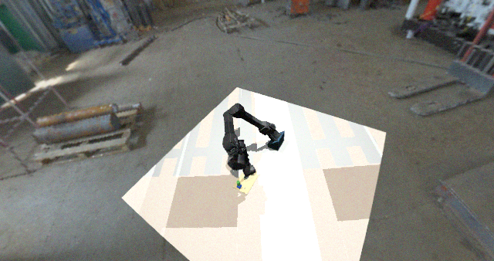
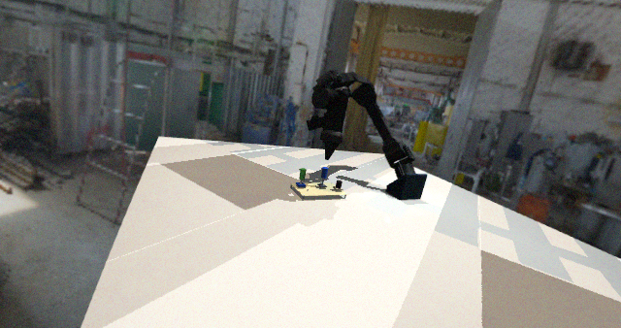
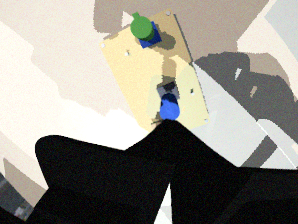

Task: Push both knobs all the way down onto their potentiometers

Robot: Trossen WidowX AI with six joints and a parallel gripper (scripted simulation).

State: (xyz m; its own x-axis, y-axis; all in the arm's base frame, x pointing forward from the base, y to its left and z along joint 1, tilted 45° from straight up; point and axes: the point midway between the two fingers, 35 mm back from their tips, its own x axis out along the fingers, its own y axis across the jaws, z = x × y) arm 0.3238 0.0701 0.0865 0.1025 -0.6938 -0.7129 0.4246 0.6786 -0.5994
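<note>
Right now the blue knob is 40 mm below my gripper tip. Round my gripper tip: green knob 70 mm ahead, 50 mm below.
</note>
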